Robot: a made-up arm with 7 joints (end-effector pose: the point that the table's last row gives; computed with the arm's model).
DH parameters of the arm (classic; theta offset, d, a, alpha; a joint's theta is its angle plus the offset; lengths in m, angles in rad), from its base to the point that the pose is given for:
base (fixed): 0 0.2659 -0.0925 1.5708
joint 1: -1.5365 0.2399 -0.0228 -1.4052
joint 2: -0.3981 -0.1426 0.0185 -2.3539
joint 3: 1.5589 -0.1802 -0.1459 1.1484
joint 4: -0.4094 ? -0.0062 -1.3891
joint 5: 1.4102 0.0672 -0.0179 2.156
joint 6: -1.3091 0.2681 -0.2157 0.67
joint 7: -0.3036 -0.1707 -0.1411 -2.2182
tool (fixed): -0.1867 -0.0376 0 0
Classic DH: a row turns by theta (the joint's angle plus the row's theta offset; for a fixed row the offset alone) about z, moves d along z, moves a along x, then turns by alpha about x.
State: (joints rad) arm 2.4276 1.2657 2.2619 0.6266 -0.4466 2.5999 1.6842
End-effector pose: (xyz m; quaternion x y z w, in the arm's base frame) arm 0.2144 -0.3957 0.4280 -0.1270 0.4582 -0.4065 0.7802
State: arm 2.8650 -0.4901 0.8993 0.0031 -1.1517 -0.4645 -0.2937
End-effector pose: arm 0.3317 -0.4024 0.0278 0.1112 -0.9041 -0.0423 0.4105
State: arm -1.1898 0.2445 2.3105 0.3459 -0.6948 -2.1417 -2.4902
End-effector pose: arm -0.0466 -0.5787 0.4161 -0.6983 -0.0768 0.5852 0.4050
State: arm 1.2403 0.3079 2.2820 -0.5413 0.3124 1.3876 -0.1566
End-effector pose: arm -0.5282 -0.5672 0.0334 -0.2986 -0.1579 0.0455 0.9401
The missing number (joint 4, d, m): 0.1034
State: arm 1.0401 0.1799 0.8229 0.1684 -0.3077 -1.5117 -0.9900
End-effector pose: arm -0.2031 -0.5097 0.4027 0.2330 0.6540 0.2201 0.6852
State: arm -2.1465 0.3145 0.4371 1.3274 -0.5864 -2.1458 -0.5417
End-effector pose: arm 0.1004 -0.4307 0.2561 -0.1321 -0.7057 0.5901 0.3693
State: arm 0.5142 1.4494 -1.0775 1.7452 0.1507 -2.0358 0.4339
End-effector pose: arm -0.1135 -0.5087 0.0872 0.6507 0.5646 0.4706 0.1906
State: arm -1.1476 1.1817 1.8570 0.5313 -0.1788 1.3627 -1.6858
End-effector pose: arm -0.3056 -0.4026 0.6544 -0.1090 0.8311 0.4613 0.2910
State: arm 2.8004 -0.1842 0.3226 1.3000 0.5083 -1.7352 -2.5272
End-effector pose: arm -0.1353 -0.3824 0.1742 0.0122 -0.0046 0.9349 0.3547
